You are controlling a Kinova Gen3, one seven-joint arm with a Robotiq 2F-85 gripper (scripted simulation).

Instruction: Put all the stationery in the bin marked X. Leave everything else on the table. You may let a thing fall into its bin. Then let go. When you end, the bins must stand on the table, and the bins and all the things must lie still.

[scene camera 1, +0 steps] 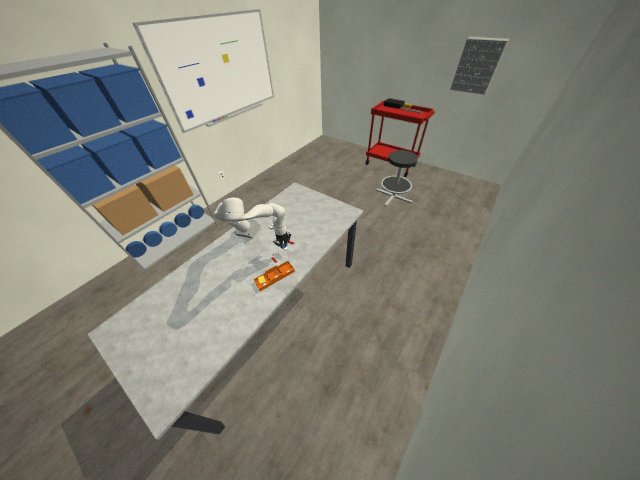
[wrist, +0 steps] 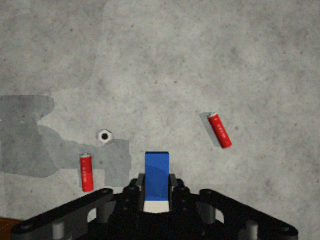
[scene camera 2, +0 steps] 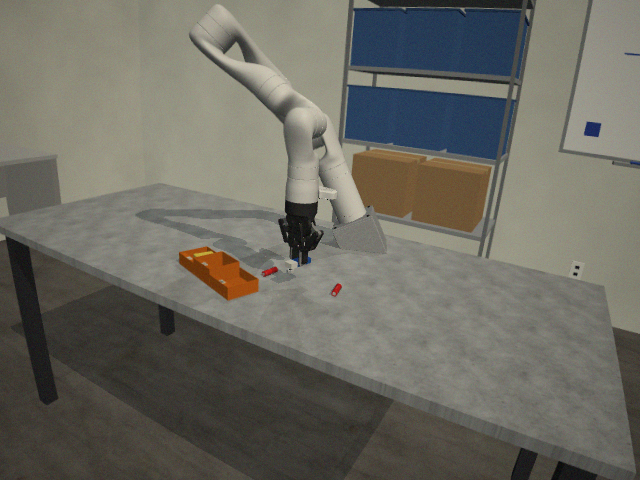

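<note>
My gripper (scene camera 2: 298, 263) is in sight, and I find the gripper (wrist: 156, 183) in the wrist view too. I can also see the orange bins (scene camera 2: 221, 272).
</note>
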